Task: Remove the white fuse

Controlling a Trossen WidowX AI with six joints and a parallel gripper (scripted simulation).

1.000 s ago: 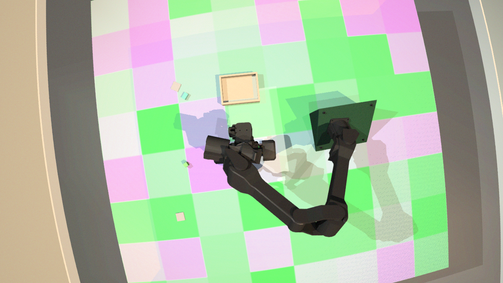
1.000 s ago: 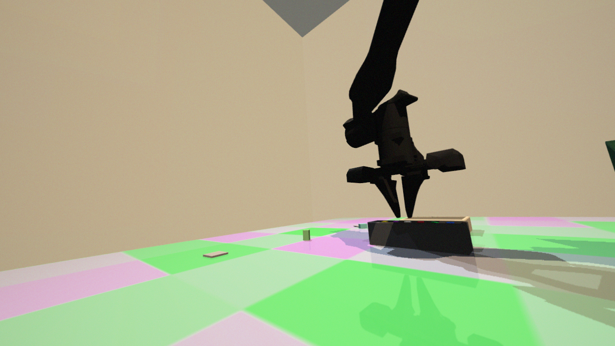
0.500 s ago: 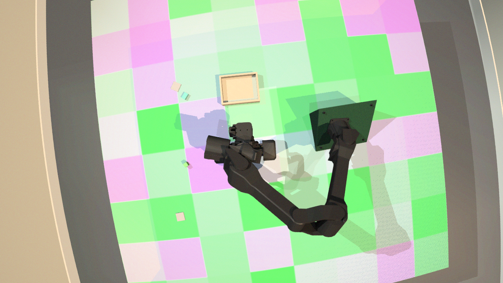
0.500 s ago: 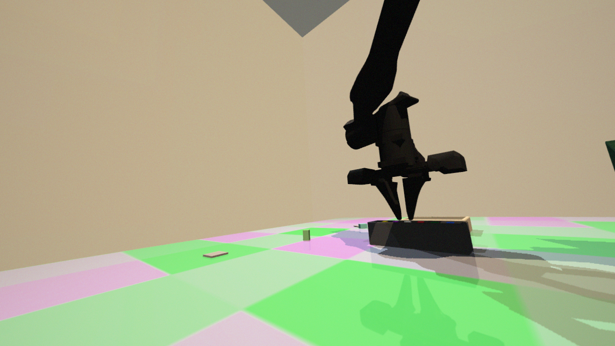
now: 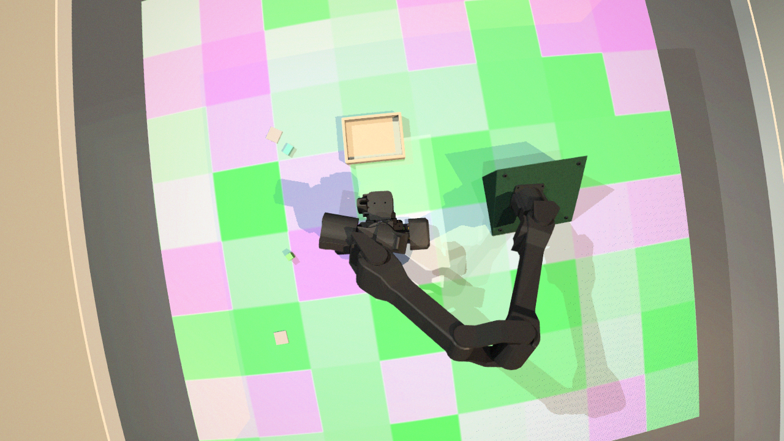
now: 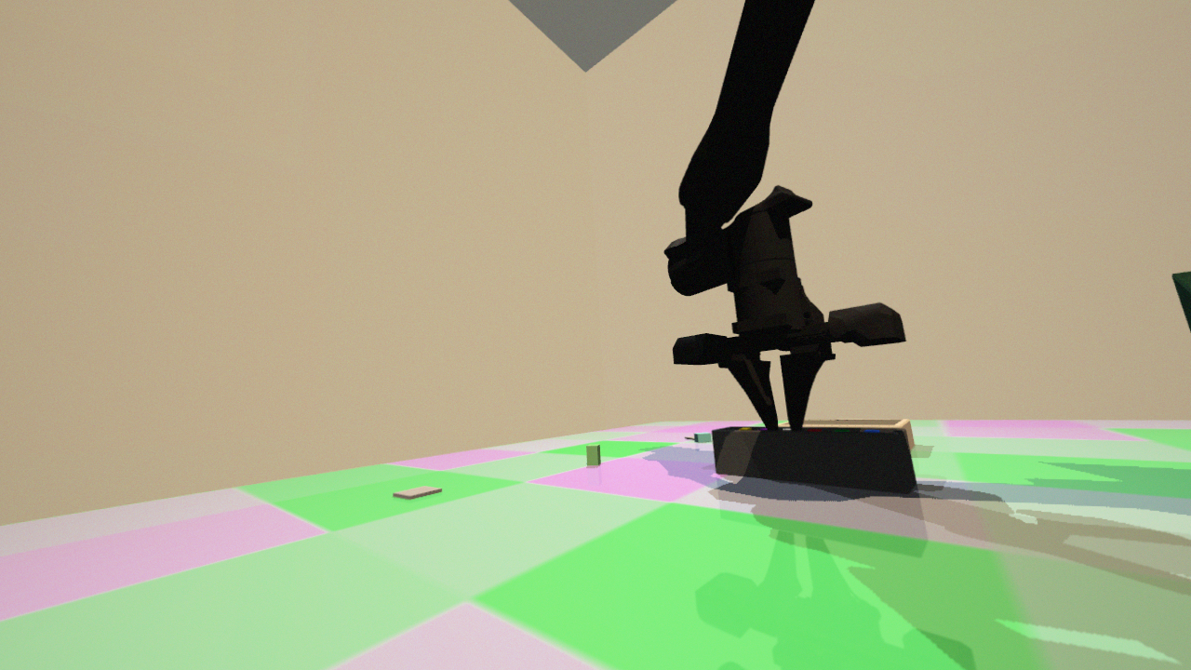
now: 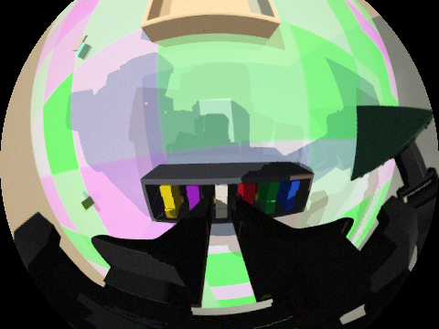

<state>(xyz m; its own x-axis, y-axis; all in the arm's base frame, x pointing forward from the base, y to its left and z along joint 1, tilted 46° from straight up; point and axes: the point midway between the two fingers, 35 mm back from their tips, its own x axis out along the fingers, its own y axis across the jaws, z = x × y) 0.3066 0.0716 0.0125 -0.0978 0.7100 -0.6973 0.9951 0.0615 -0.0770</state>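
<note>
Right now the beige tray is 21 cm to the right of my gripper tip and 3 cm below it. Round my gripper tip: green cube 21 cm ahead, 3 cm to the left, 2 cm below; teal bit 20 cm ahead, 21 cm to the right, 3 cm below; white fuse 1 cm below.
</note>
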